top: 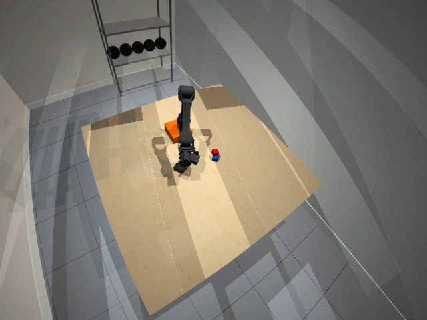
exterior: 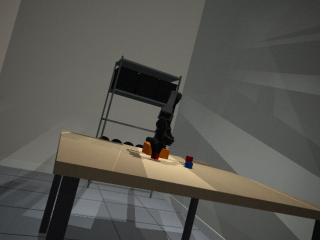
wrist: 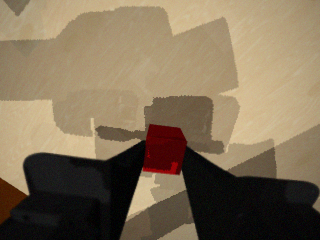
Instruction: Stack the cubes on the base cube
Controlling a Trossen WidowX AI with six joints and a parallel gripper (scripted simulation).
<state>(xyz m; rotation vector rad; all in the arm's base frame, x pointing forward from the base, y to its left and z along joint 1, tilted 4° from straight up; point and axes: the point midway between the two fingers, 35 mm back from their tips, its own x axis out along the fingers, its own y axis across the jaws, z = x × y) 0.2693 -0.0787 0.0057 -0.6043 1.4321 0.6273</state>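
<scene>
My gripper tip is 21 cm to the right of the blue cube and 1 cm above it.
</scene>
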